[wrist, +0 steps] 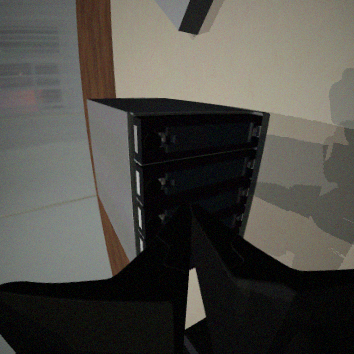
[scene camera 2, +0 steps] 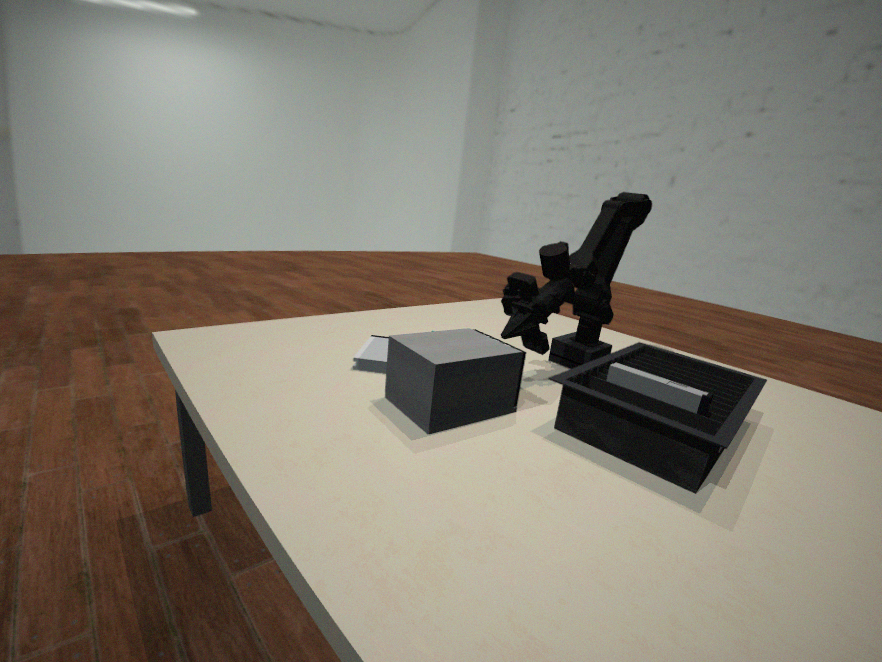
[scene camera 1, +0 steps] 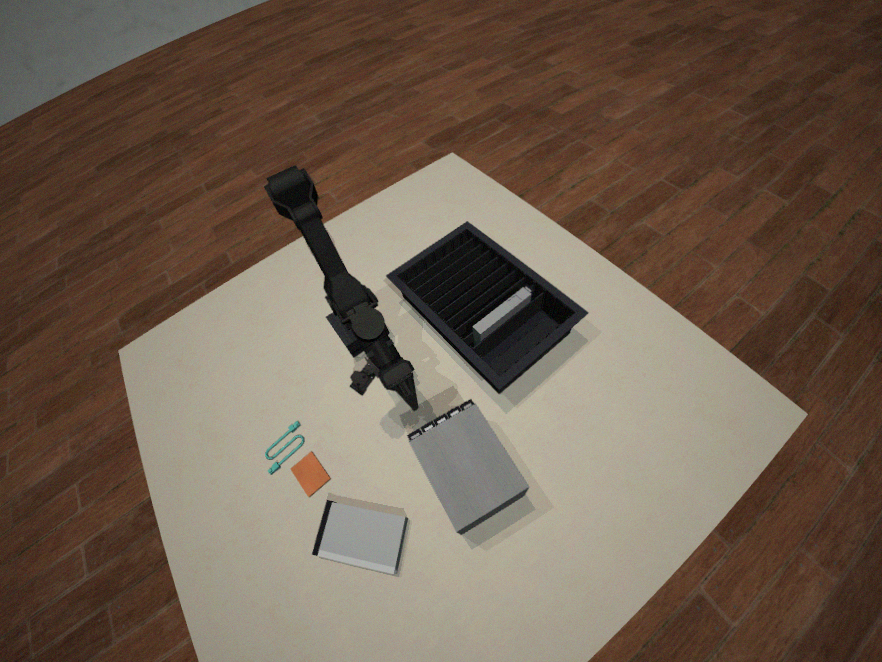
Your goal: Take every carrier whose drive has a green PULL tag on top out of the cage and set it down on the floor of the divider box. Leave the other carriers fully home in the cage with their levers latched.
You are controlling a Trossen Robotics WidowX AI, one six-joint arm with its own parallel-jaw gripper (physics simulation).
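Seen in the pictures: gripper, between the fingertips: (wrist: pixel 188 211) (scene camera 2: pixel 502 337) (scene camera 1: pixel 416 409); arm's base, origin of its link: (scene camera 2: pixel 586 341).
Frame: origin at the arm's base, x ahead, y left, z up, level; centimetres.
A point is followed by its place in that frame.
The grey cage (scene camera 1: pixel 470 470) @(x 48.6, y 0.9, z 5.9 cm) (scene camera 2: pixel 409 381) @(x 56.3, y 0.8, z 0.3 cm) (wrist: pixel 112 165) @(x 43.1, y -0.7, z 5.8 cm) stands on the table with its open front towards the arm. In the wrist view its top carrier (wrist: pixel 207 136) @(x 36.2, y -3.7, z 0.8 cm) and the second carrier (wrist: pixel 207 174) @(x 36.4, y -0.8, z 0.5 cm) show dark fronts with pale strips at the left; lower ones are partly hidden by the fingers. No green PULL tag can be made out. My gripper (scene camera 1: pixel 416 407) @(x 32.6, y -0.7, z 4.7 cm) (scene camera 2: pixel 504 335) @(x 32.6, y -0.7, z 4.7 cm) (wrist: pixel 188 211) @(x 32.6, y -0.7, z 4.7 cm) is shut and empty, its tips in front of the cage face and apart from it in scene camera 1. One pale carrier (scene camera 1: pixel 502 314) @(x 25.7, y 26.8, z 4.9 cm) (scene camera 2: pixel 655 388) @(x 26.0, y 28.4, z 3.6 cm) sits on edge inside the black divider box (scene camera 1: pixel 540 347) @(x 36.5, y 28.5, z 3.2 cm) (scene camera 2: pixel 626 445) @(x 35.7, y 29.7, z -3.4 cm).
The box has rows of thin dividers on one side of that carrier and an open bay on the other. A shallow grey tray (scene camera 1: pixel 363 535) @(x 45.0, y -23.0, z -3.4 cm) (scene camera 2: pixel 371 352) @(x 49.0, y -22.6, z -3.4 cm), an orange square (scene camera 1: pixel 310 473) @(x 26.8, y -27.5, z -5.6 cm) and a teal cable (scene camera 1: pixel 302 443) @(x 19.4, y -26.3, z -5.6 cm) lie on the table (scene camera 1: pixel 641 441) @(x 63.5, y 34.2, z -6.0 cm) beside the cage.
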